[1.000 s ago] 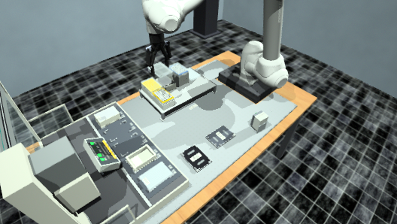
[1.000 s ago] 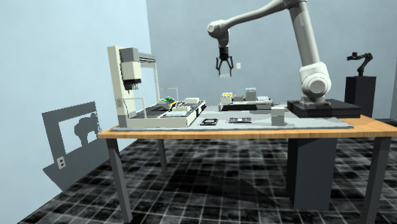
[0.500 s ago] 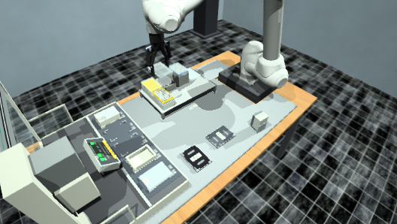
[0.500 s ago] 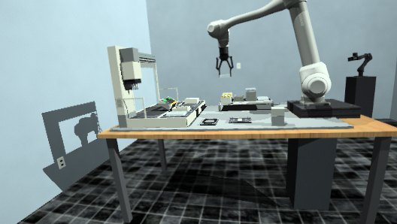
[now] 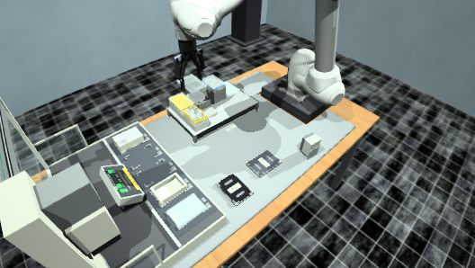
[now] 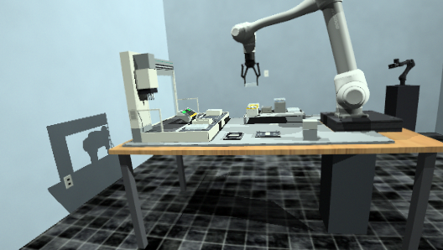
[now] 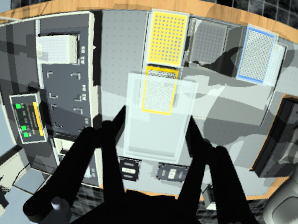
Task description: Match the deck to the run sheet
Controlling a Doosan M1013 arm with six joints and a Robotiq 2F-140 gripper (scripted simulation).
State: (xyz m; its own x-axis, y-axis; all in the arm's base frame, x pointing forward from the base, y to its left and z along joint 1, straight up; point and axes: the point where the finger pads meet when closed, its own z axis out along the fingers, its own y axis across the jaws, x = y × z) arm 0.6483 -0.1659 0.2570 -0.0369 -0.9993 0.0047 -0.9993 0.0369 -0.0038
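Right now the yellow-rimmed tip rack is 1 cm behind my hand, 1 cm to the left of it and 21 cm below it. The rest, counted from my hand: clear cover 1 cm below; blue-rimmed tip rack 23 cm behind, 12 cm to the right, 18 cm below; shelf 16 cm behind, 6 cm to the right, 25 cm below.
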